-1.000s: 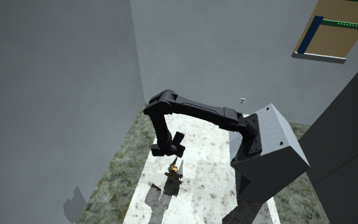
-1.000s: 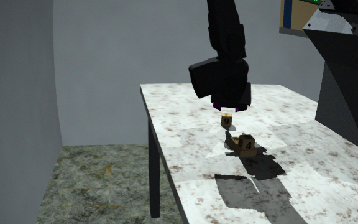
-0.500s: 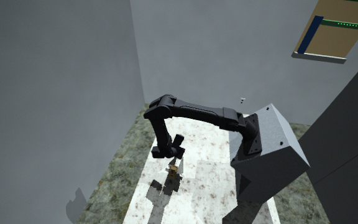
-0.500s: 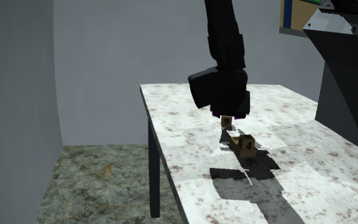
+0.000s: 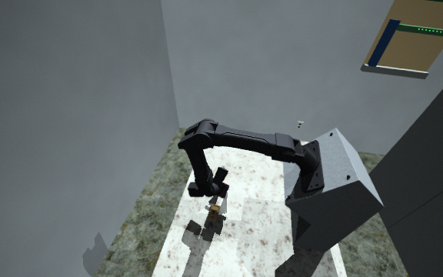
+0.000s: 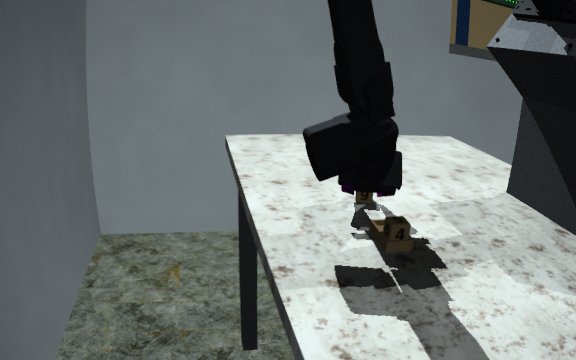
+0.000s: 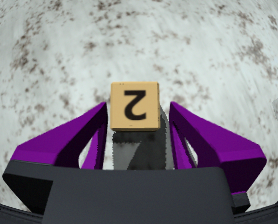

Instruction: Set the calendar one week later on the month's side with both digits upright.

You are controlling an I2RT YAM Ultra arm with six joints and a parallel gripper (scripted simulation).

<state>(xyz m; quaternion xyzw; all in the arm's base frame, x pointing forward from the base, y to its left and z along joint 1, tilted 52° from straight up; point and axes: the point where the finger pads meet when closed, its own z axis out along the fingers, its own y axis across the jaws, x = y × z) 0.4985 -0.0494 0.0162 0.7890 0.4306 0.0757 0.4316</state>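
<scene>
My gripper is now 10 mm to the left of the wooden digit cube and 10 mm above it.
</scene>
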